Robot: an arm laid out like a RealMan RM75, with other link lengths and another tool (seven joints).
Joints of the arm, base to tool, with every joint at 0 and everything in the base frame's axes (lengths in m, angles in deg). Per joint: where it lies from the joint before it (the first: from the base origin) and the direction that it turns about. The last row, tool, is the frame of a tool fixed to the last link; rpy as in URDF.
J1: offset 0 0 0.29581 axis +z
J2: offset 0 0 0 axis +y
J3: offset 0 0 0.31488 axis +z
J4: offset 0 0 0 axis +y
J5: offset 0 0 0.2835 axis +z
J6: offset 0 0 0 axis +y
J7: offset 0 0 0.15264 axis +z
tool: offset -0.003 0.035 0.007 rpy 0 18.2 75.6
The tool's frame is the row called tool.
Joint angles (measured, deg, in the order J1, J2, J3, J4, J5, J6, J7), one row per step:
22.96 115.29 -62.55 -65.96 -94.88 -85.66 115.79
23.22 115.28 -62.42 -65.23 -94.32 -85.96 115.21
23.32 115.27 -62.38 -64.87 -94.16 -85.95 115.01
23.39 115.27 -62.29 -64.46 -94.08 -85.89 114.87
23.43 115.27 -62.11 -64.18 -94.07 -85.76 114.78
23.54 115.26 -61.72 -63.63 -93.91 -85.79 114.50
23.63 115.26 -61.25 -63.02 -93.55 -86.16 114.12
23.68 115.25 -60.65 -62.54 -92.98 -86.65 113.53
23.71 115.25 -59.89 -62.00 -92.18 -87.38 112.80
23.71 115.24 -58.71 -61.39 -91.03 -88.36 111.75
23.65 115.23 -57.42 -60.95 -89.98 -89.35 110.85
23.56 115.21 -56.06 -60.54 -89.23 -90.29 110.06
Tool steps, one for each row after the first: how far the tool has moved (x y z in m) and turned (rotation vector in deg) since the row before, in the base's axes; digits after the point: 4 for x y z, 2 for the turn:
0.0000 0.0001 -0.0006 -0.17 0.60 0.36
0.0005 0.0004 -0.0005 -0.02 0.19 -0.01
0.0011 0.0005 -0.0005 -0.01 0.17 -0.20
0.0012 0.0007 0.0001 0.15 0.11 -0.25
0.0018 0.0007 0.0006 0.17 0.35 -0.22
0.0016 -0.0003 0.0009 0.01 0.59 -0.02
0.0012 -0.0006 0.0022 0.25 0.74 0.26
0.0013 -0.0012 0.0030 0.29 1.02 0.43
0.0018 -0.0016 0.0052 0.69 1.43 0.64
0.0020 -0.0018 0.0060 0.82 1.37 0.56
0.0029 -0.0018 0.0059 0.84 1.13 0.36

